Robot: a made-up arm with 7 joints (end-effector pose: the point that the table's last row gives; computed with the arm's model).
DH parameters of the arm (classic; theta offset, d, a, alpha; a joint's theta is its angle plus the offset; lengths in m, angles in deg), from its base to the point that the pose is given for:
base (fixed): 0 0 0 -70
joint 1: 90 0 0 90
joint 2: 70 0 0 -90
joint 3: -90 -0.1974 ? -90
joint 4: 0 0 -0.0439 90
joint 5: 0 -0.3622 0 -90
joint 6: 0 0 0 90
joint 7: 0 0 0 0
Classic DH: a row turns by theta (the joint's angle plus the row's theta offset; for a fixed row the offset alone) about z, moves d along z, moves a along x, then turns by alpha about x.
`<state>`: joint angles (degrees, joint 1 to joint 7).
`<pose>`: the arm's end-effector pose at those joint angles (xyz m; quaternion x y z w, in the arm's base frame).
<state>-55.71 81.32 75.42 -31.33 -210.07 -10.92 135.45</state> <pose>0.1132 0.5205 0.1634 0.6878 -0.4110 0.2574 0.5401</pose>
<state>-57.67 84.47 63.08 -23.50 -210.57 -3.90 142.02</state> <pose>0.1439 0.5175 0.1635 0.7167 -0.4195 0.1925 0.5227</pose>
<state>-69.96 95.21 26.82 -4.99 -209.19 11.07 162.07</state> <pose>0.1338 0.5252 0.1493 0.7358 -0.4499 0.1026 0.4957</pose>
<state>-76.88 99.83 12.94 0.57 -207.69 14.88 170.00</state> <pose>0.0960 0.5325 0.1431 0.7302 -0.4603 0.1145 0.4918</pose>
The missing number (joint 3, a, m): 0.0222
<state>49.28 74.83 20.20 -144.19 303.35 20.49 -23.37</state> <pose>0.2537 0.0357 -0.1101 0.6536 -0.2790 -0.6955 0.1062</pose>
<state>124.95 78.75 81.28 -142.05 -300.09 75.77 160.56</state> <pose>0.1954 0.1499 -0.1458 0.2651 -0.2293 0.8594 0.3723</pose>
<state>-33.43 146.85 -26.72 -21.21 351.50 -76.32 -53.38</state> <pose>-0.0760 0.3411 0.4405 -0.7127 -0.1861 0.6761 0.0193</pose>
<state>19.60 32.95 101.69 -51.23 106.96 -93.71 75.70</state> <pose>-0.1824 0.4630 -0.1984 -0.2190 0.6377 0.0284 0.7380</pose>
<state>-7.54 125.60 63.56 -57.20 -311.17 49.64 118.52</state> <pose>0.0842 0.1872 0.4847 -0.4282 -0.7584 0.4737 0.1305</pose>
